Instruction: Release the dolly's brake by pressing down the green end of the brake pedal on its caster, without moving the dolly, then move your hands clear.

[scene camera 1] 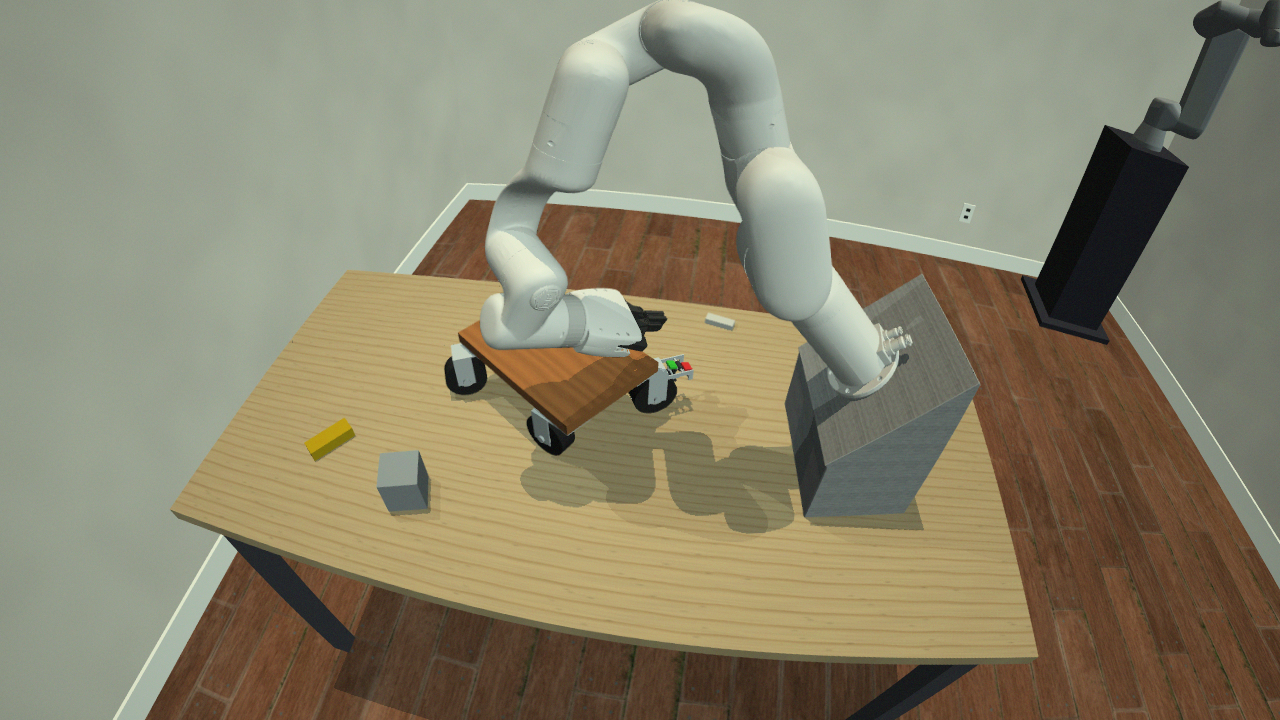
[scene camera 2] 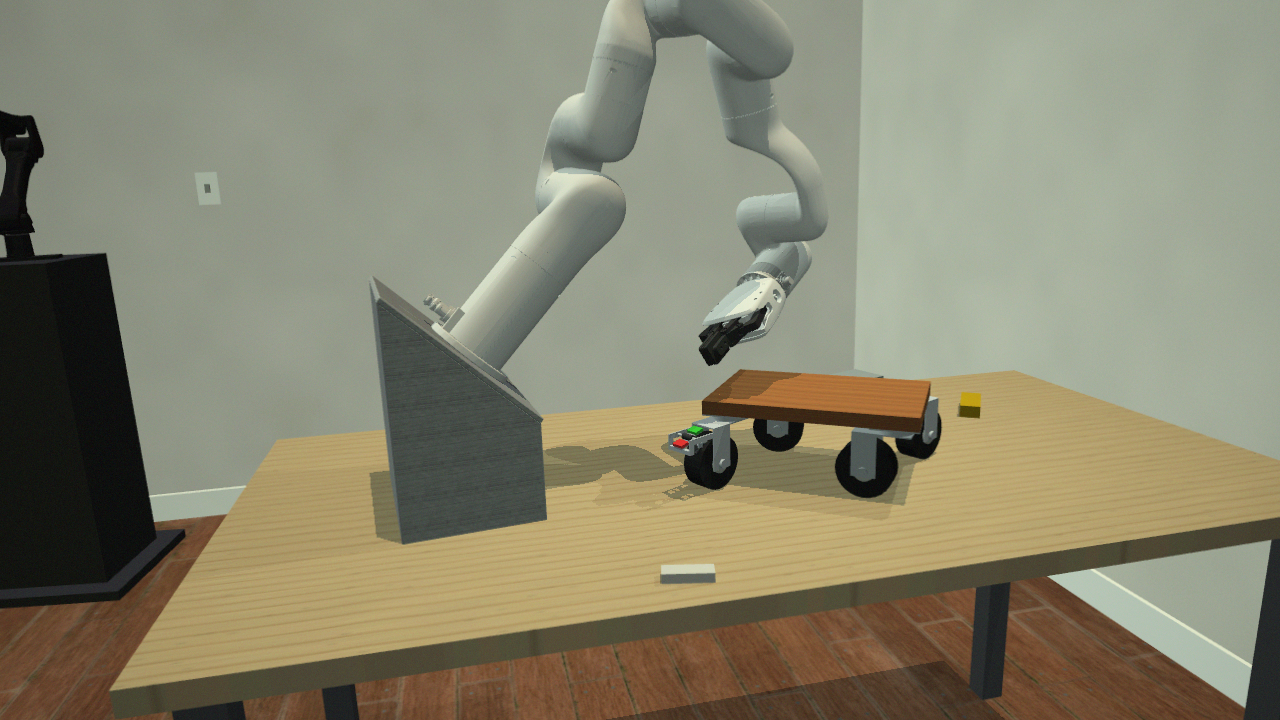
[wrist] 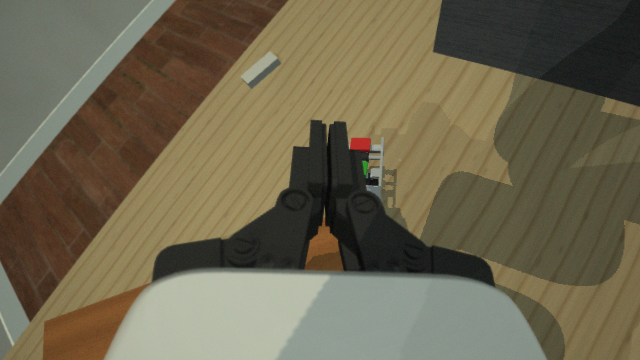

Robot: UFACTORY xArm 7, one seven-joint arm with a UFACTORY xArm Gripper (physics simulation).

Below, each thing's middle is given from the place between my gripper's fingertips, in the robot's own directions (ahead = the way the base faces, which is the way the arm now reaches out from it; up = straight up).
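The dolly point(scene camera 2: 780, 403) is 160 mm ahead of my hand, 40 mm to the left of it and 130 mm below it. Still measuring from my hand, there's the yellow block point(scene camera 1: 332, 437), which is 540 mm ahead, 290 mm to the left and 180 mm below, and the grey cube point(scene camera 1: 402, 482), 340 mm ahead, 330 mm to the left and 160 mm below. The white bar point(scene camera 2: 686, 573) is 70 mm behind my hand, 270 mm to the right and 190 mm below.
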